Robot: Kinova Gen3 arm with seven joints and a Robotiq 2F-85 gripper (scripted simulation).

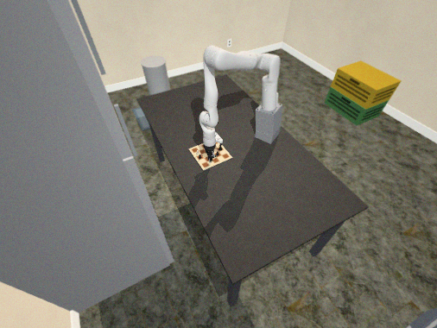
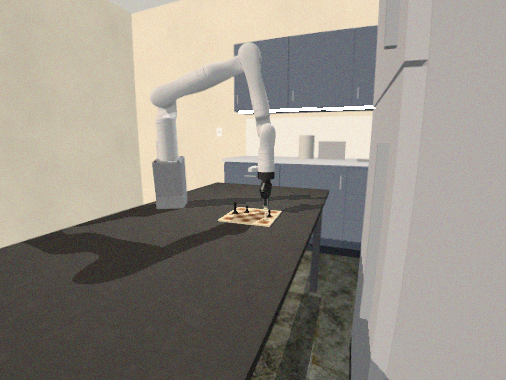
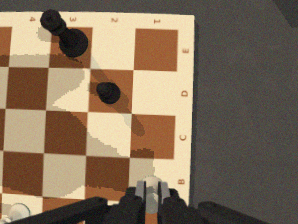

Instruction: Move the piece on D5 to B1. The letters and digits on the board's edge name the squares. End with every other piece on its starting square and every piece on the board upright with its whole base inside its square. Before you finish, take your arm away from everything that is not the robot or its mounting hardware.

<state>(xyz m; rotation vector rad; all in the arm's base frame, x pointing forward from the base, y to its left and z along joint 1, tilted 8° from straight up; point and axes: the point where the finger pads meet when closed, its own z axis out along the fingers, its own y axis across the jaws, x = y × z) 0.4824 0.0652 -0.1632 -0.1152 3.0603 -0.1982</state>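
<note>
Now: hand 80 mm to the left of the chessboard, 50 mm above it and 40 mm past it. The rest, counted from my hand: pale white piece 10 mm below; black piece 120 mm behind, 80 mm to the right, 20 mm below.
</note>
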